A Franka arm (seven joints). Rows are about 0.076 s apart.
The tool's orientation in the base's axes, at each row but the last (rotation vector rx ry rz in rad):
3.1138, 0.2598, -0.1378
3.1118, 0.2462, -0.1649
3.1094, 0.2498, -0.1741
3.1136, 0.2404, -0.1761
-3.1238, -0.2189, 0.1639
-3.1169, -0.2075, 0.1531
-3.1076, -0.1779, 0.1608
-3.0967, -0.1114, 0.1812
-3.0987, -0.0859, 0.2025
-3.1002, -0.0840, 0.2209
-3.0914, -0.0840, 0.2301
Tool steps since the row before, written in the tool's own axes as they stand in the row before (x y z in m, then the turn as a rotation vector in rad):
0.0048, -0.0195, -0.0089, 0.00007, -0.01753, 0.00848
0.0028, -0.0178, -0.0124, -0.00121, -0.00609, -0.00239
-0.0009, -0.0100, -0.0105, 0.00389, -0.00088, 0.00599
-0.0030, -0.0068, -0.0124, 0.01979, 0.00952, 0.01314
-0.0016, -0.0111, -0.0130, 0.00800, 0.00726, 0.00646
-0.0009, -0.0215, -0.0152, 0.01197, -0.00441, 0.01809
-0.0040, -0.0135, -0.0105, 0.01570, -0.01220, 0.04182
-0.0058, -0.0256, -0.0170, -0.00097, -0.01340, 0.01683
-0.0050, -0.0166, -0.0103, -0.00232, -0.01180, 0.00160
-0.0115, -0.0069, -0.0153, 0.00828, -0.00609, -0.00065
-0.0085, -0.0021, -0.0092, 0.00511, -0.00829, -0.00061
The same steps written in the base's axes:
0.0022, 0.0202, 0.0083, -0.00358, 0.01712, -0.00857
0.0012, 0.0183, 0.0119, -0.00190, 0.00588, 0.00246
-0.0013, 0.0100, 0.0105, 0.00302, 0.00133, -0.00640
-0.0026, 0.0065, 0.0126, 0.01944, -0.00669, -0.01525
-0.0018, 0.0108, 0.0132, 0.00821, -0.00608, -0.00735
-0.0022, 0.0211, 0.0157, 0.00945, 0.00610, -0.01907
-0.0044, 0.0128, 0.0113, 0.00978, 0.01471, -0.04280
-0.0055, 0.0245, 0.0186, -0.00387, 0.01385, -0.01603
-0.0045, 0.0160, 0.0115, -0.00313, 0.01169, -0.00083
-0.0095, 0.0058, 0.0170, 0.00796, 0.00652, -0.00030
-0.0071, 0.0013, 0.0104, 0.00471, 0.00854, 0.00022

